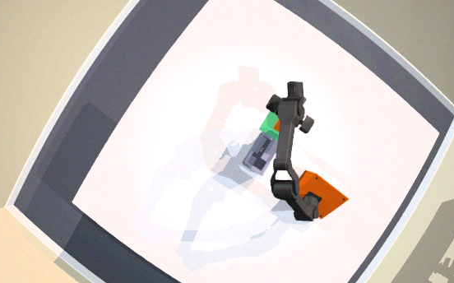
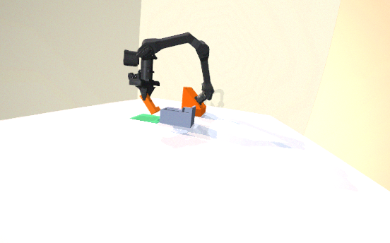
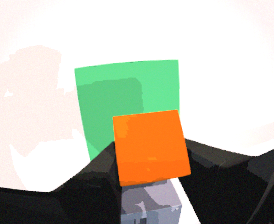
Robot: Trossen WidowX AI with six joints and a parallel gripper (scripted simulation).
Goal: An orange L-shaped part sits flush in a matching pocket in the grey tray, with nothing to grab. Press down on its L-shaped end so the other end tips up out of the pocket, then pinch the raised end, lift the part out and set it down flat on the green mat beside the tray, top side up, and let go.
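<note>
Right now the orange L-shaped part is 10 mm behind my gripper tip, 30 mm to the left of it and 30 mm below it. From my gripper tip the other things lie so: green mat: 20 mm to the left, 100 mm below.
</note>
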